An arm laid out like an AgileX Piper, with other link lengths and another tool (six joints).
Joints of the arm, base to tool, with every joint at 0 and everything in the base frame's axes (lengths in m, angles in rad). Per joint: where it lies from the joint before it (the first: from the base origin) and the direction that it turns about. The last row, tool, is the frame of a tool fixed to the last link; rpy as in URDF.
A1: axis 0 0 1 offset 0 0 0.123
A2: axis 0 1 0 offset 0 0 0
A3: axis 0 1 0 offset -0.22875 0 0.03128
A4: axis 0.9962 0 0.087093 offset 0.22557 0 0.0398
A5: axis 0 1 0 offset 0 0 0
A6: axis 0.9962 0 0.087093 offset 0.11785 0 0.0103
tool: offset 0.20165 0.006 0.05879 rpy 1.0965 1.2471 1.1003
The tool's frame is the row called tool.
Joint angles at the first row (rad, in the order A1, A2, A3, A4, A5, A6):
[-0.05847, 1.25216, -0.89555, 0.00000, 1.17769, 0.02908]
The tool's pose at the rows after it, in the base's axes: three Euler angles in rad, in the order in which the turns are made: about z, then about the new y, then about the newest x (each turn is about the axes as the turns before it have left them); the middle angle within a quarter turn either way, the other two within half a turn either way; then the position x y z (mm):
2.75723, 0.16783, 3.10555, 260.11, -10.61, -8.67
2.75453, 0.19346, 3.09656, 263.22, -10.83, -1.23
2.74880, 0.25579, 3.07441, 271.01, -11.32, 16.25
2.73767, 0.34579, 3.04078, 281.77, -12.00, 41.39
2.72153, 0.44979, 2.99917, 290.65, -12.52, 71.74
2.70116, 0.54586, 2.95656, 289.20, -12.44, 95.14
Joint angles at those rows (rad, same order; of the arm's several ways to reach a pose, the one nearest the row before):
[-0.05850, 1.25013, -0.89555, 0.00001, 1.19086, 0.03373]
[-0.05846, 1.22113, -0.89554, 0.00000, 1.19275, 0.03487]
[-0.05846, 1.15608, -0.89554, 0.00000, 1.19182, 0.03567]
[-0.05845, 1.06898, -0.89556, -0.00001, 1.18339, 0.03688]
[-0.05846, 0.96484, -0.89327, 0.00000, 1.17440, 0.03686]
[-0.05852, 0.83165, -0.85002, 0.00002, 1.16125, 0.03680]

